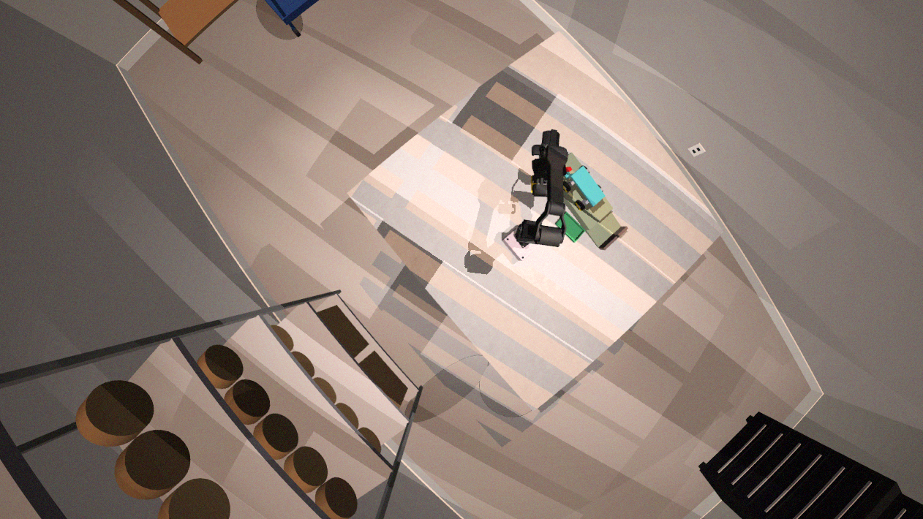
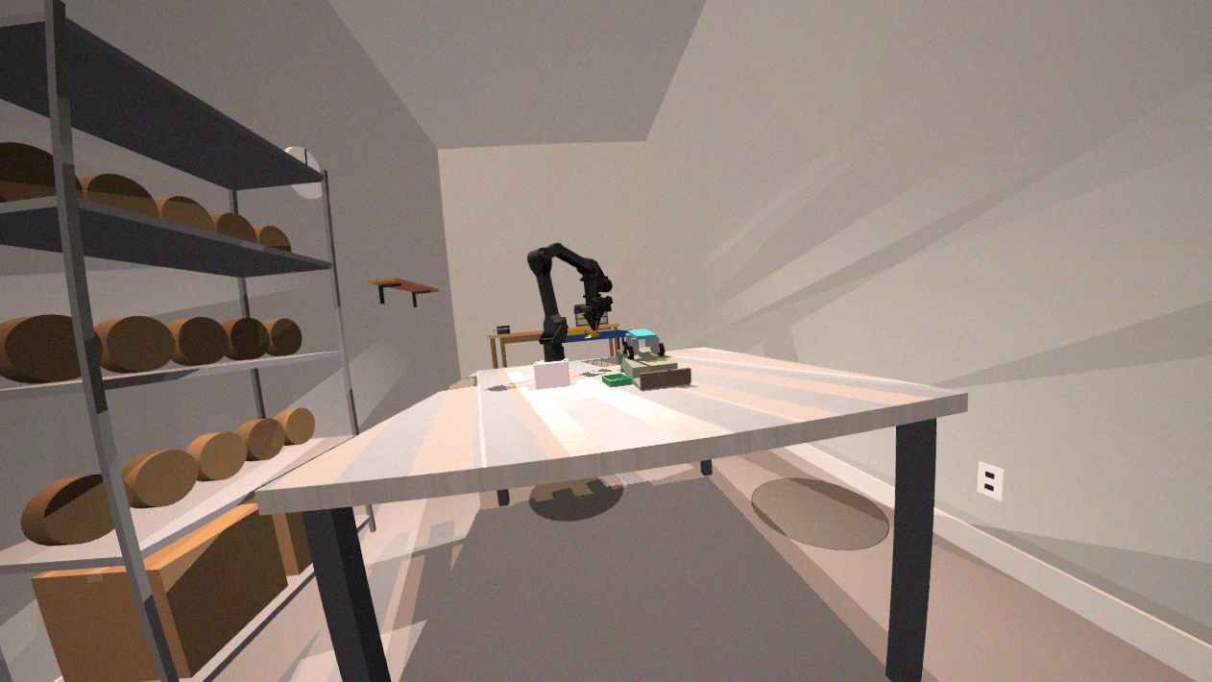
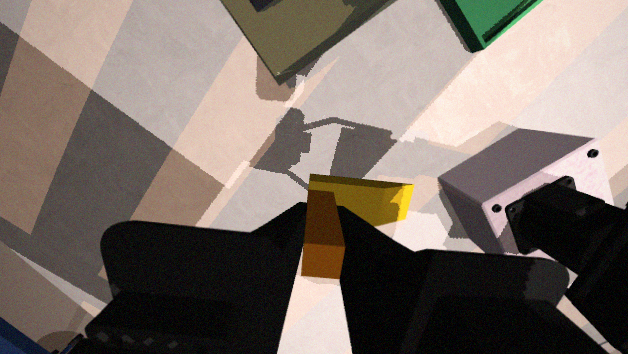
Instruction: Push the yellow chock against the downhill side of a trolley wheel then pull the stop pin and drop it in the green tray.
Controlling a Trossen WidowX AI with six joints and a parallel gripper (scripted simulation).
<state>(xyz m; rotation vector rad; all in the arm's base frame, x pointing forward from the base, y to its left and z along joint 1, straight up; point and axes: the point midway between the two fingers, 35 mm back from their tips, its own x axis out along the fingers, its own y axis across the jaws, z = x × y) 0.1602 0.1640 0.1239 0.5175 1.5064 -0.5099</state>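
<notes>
Right now the yellow chock is 20 mm to the right of my gripper tip, 10 mm below it and 10 mm behind it. Round my gripper tip: green tray 260 mm to the right, 180 mm below, 50 mm ahead; trolley 160 mm ahead, 150 mm to the right, 60 mm below; stop pin 140 mm ahead, 50 mm below, 40 mm to the right.
</notes>
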